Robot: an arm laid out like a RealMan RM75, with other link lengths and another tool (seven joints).
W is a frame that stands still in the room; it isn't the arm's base.
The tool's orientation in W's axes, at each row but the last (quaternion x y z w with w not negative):
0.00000 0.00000 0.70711 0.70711
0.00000 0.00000 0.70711 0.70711
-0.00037 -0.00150 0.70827 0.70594
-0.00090 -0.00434 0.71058 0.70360
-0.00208 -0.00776 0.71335 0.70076
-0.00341 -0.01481 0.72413 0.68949
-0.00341 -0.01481 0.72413 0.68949
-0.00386 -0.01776 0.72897 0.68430
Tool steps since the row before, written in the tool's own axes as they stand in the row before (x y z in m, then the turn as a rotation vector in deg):
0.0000 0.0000 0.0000 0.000 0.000 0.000
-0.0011 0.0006 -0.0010 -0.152 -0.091 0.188
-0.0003 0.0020 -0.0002 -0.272 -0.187 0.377
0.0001 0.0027 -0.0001 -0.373 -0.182 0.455
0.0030 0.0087 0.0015 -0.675 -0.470 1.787
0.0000 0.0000 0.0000 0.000 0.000 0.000
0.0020 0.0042 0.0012 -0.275 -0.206 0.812
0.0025 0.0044 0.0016 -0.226 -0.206 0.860
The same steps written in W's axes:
0.0000 0.0000 0.0000 0.000 0.000 0.000
-0.0006 -0.0011 -0.0010 0.091 -0.152 0.188
-0.0020 -0.0003 -0.0002 0.187 -0.272 0.377
-0.0027 0.0001 -0.0001 0.182 -0.373 0.455
-0.0088 0.0028 0.0014 0.457 -0.681 1.788
0.0000 0.0000 0.0000 0.000 0.000 0.000
-0.0043 0.0018 0.0011 0.199 -0.278 0.813
-0.0046 0.0022 0.0015 0.194 -0.230 0.862

